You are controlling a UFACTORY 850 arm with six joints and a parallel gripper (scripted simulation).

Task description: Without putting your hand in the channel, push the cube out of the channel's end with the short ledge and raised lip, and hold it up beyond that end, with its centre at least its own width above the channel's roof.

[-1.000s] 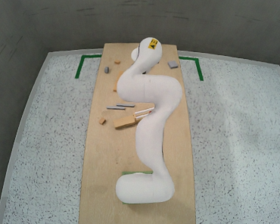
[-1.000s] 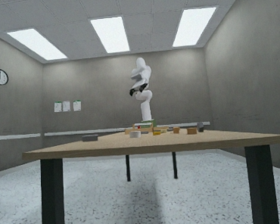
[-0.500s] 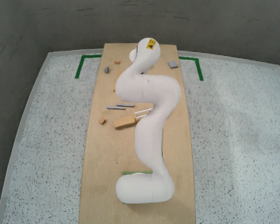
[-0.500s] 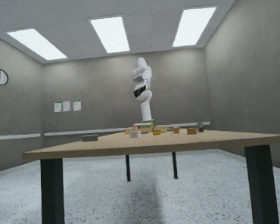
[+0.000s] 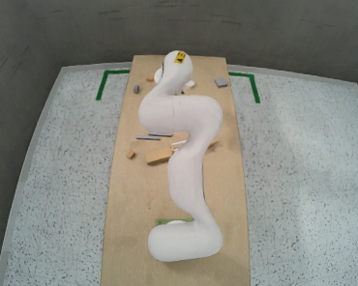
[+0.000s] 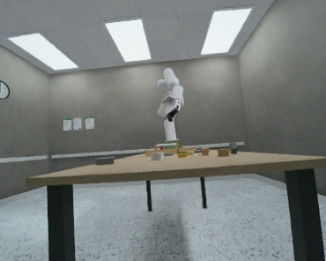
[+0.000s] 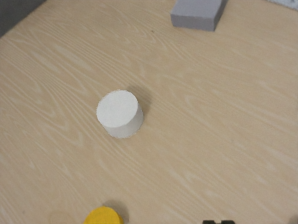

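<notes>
My hand is 24 cm above the long grey bar, 21 cm past it and 19 cm to the right of it. From my hand the other things lie so: wooden bar 23 cm below, 20 cm to the left, 6 cm ahead; then cream ring 24 cm below, 11 cm to the left, 1 cm behind; then yellow disc 24 cm below, 16 cm ahead, 5 cm to the left.
</notes>
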